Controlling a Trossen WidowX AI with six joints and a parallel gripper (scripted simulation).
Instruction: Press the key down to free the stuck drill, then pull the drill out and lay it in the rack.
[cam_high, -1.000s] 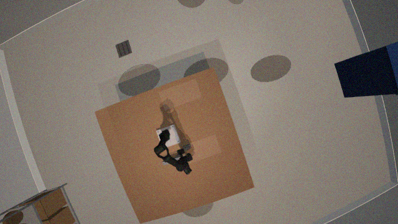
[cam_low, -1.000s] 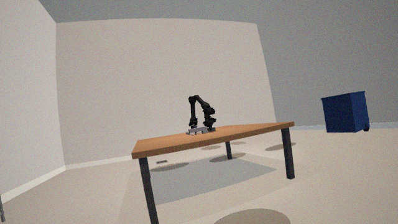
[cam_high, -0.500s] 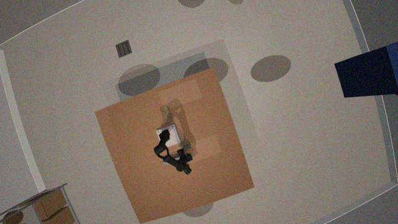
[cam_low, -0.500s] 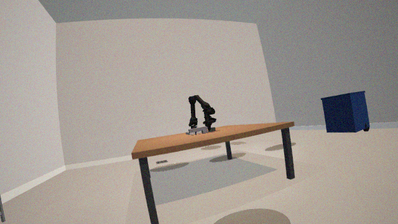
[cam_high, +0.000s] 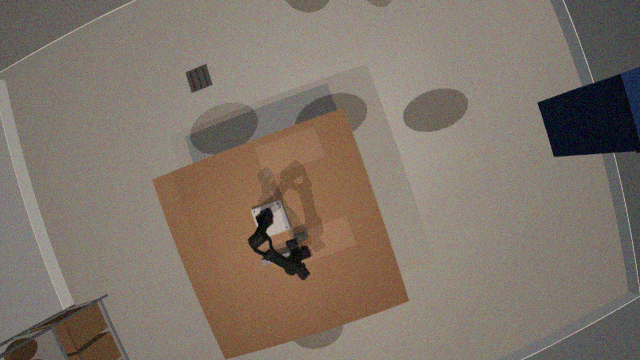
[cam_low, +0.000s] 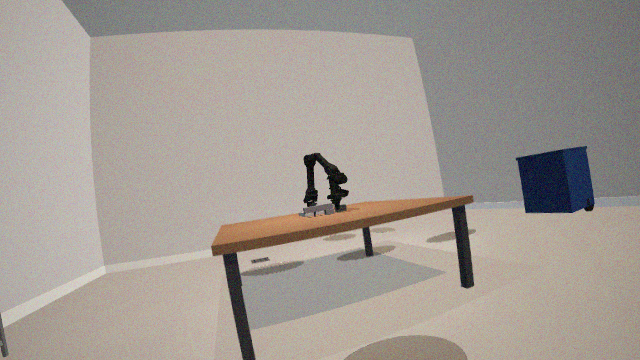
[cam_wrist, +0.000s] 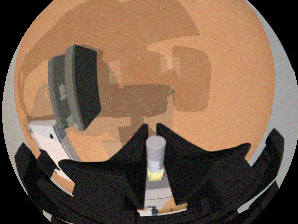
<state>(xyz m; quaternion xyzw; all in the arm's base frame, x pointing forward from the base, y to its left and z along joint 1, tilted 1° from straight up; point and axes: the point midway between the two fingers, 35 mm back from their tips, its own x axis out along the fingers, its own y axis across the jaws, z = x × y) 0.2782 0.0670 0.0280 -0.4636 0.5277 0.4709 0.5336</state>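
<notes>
My gripper tip is now 1 cm past the drill, 5 cm to the left of it and 3 cm below it. Also, from my gripper tip: long grey fixture (2 cm behind, 12 cm to the right, 2 cm above); then small grey block (7 cm behind, 6 cm to the left).
</notes>
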